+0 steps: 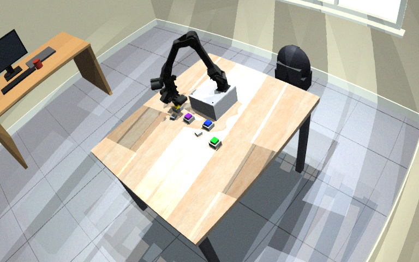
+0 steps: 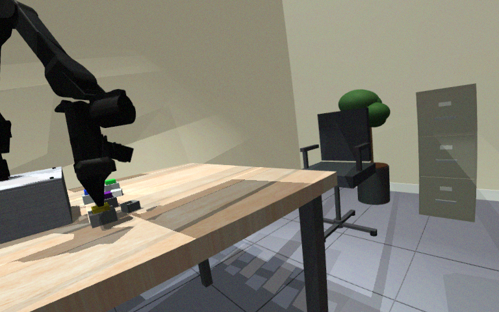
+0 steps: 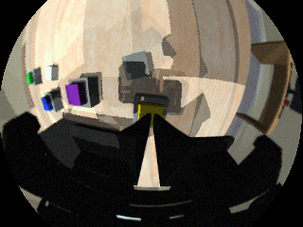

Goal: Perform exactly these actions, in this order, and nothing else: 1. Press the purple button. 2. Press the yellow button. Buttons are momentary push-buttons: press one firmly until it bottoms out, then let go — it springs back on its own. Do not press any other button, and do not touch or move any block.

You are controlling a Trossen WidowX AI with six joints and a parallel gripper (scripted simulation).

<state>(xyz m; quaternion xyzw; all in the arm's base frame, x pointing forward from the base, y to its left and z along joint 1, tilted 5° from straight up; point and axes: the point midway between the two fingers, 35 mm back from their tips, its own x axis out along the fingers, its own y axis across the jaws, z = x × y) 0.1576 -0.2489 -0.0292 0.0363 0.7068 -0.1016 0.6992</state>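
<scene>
Right now my gripper tip is 1 cm above the yellow button. Round my gripper tip: blue button (5 cm ahead, 25 cm to the left); then purple button (5 cm ahead, 12 cm to the left); then green button (14 cm ahead, 35 cm to the left).
</scene>
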